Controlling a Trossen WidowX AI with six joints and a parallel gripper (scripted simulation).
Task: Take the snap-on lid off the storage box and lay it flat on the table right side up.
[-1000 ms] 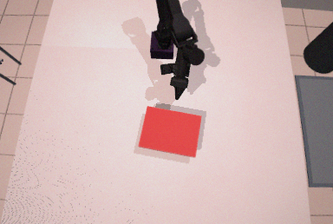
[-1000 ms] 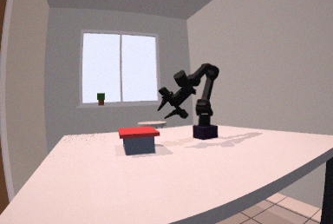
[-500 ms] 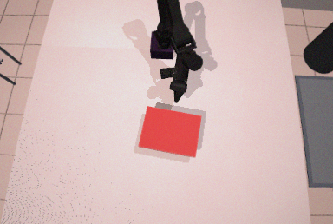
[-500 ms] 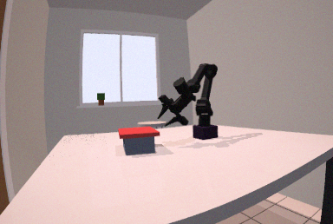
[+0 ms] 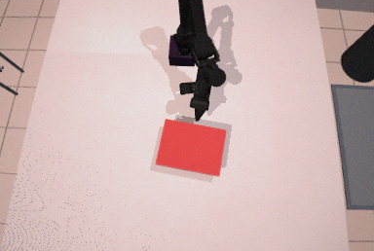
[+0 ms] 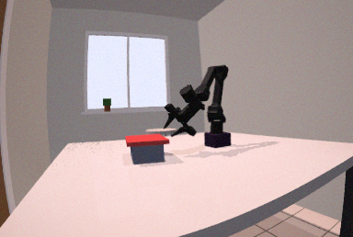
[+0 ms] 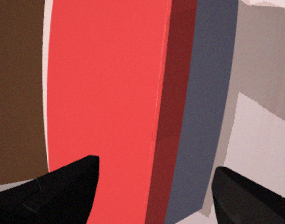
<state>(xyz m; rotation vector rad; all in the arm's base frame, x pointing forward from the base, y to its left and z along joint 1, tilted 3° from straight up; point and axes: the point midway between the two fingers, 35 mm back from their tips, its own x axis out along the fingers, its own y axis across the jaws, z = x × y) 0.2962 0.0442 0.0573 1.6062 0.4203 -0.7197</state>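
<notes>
The red lid is 10 cm ahead of my gripper tip, 2 cm to the right of it and 2 cm below it. From my gripper tip the other things lie so: storage box (10 cm ahead, 2 cm to the right, 6 cm below).
</notes>
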